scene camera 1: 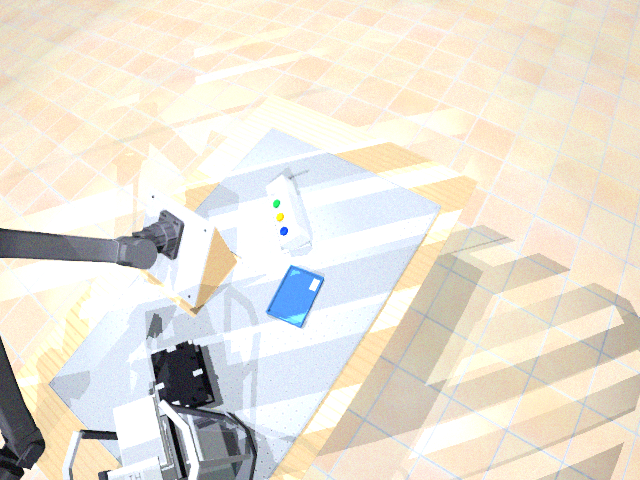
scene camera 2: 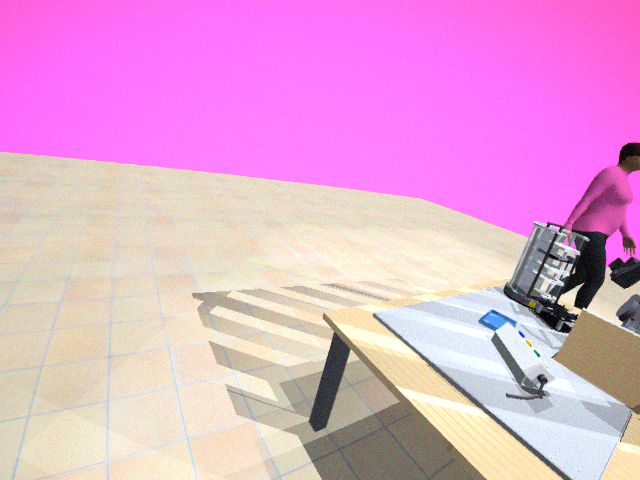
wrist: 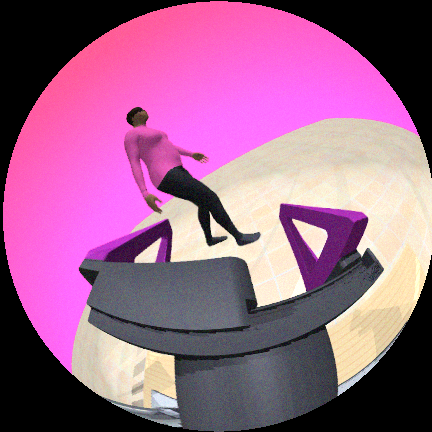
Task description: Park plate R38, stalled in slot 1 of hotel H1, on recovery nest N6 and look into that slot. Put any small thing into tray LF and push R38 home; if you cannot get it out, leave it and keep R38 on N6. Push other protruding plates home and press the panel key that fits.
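Frame: origin at the arm's base, x left, y back, z up, level; millimetres.
Where they show: gripper, fingertip midpoint: (wrist: 225, 217); arm's base, link origin: (scene camera 1: 170, 234) (scene camera 2: 624, 345).
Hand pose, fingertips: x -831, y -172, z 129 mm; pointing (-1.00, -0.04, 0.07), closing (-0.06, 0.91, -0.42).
Things, the pixels of their top centre, and the offset from my fingertips. "spot": a spot on its surface instead.
- clear-walled hotel tower, top centre: (scene camera 1: 119, 469) (scene camera 2: 562, 226) dx +431, dy -253, dz +134 mm
- black base with white tabs, top centre: (scene camera 1: 175, 375) (scene camera 2: 563, 308) dx +552, dy -79, dz -190 mm
- blue tray, top centre: (scene camera 1: 295, 294) (scene camera 2: 499, 320) dx +911, dy -186, dz -248 mm
- white panel, top centre: (scene camera 1: 284, 204) (scene camera 2: 528, 341) dx +1103, dy -20, dz -182 mm
- cable, surface spot: (scene camera 2: 524, 396) spot: dx +1251, dy +67, dz -259 mm
My gripper (wrist: 225, 217) is open and empty, its purple fingers wide apart in the wrist view and pointing at the person and floor. The clear-walled hotel tower (scene camera 1: 214, 439) (scene camera 2: 522, 258) stands at the table's end; its slot numbers and plate labels are unreadable, and whether R38 protrudes cannot be told. Beside its foot is a black base with white tabs (scene camera 1: 178, 374), probably the nest, where no plate is discernible. The blue tray (scene camera 1: 295, 296) (scene camera 2: 497, 319) lies flat. The white panel (scene camera 1: 297, 214) (scene camera 2: 516, 353) has green (scene camera 1: 276, 203), yellow (scene camera 1: 280, 217) and blue (scene camera 1: 283, 230) keys.
A tilted white board with wooden sides (scene camera 1: 219, 263) (scene camera 2: 599, 356) carries a dark arm joint (scene camera 1: 165, 235). Another dark arm part (scene camera 1: 15, 403) shows at lower left. A person in pink (scene camera 2: 602, 201) (wrist: 155, 152) stands beyond the tower. A cable (scene camera 2: 524, 396) trails from the panel.
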